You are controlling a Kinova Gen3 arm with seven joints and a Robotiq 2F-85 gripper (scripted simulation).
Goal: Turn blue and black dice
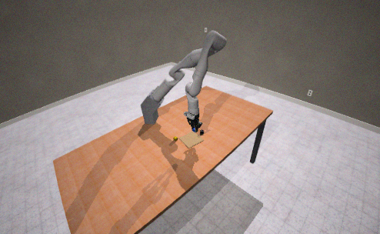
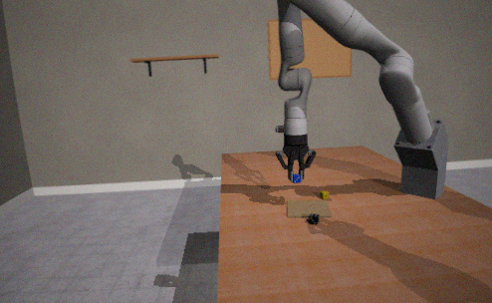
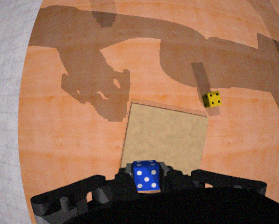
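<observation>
Right now my hand is 12 cm above the tan mat, 4 cm past it and 1 cm to the left of it. The rest, counted from my hand: blue die 1 cm below; yellow die 12 cm behind, 11 cm below, 10 cm to the right; black die 11 cm to the left, 11 cm below, 4 cm behind.
</observation>
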